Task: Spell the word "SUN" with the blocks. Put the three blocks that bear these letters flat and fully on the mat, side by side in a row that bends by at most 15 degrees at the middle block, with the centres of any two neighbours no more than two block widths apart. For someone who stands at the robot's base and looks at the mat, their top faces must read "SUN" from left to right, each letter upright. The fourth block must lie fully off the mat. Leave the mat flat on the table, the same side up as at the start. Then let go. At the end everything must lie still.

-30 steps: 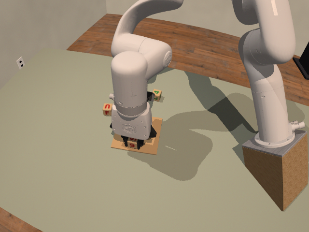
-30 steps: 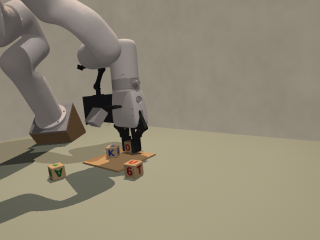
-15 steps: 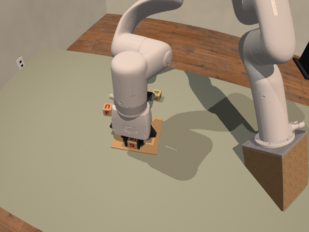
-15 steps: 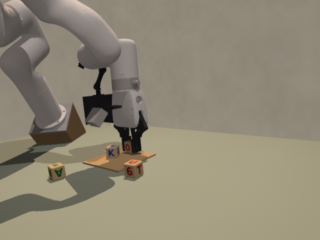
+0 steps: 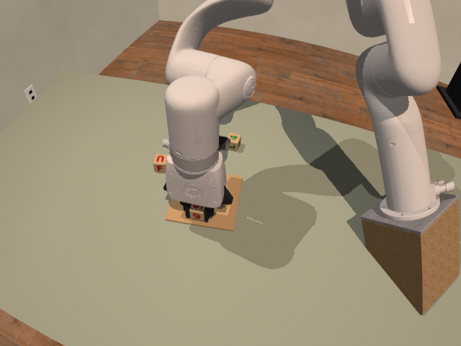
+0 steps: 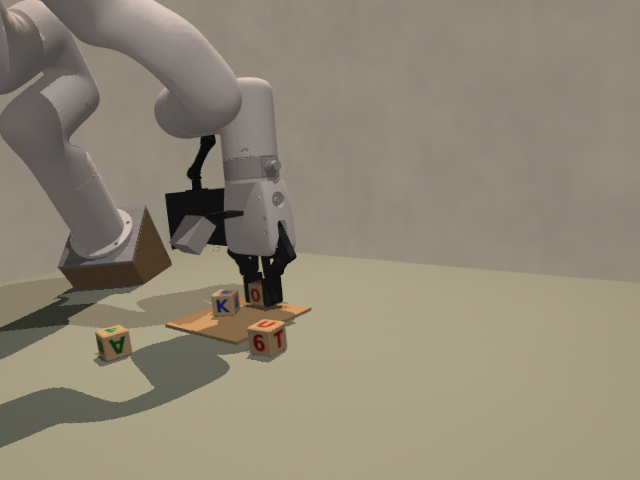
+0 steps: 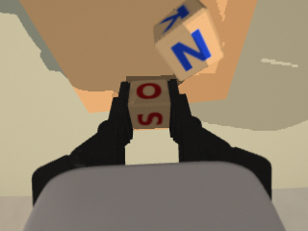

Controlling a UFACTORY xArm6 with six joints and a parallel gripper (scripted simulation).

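Now: the S block 10 mm below my hand. From my hand the other things lie so: U block 100 mm ahead, 120 mm to the right, 20 mm below; then tan mat 10 mm behind, 50 mm to the right, 30 mm below; then N block 30 mm behind, 40 mm to the right, 10 mm below.
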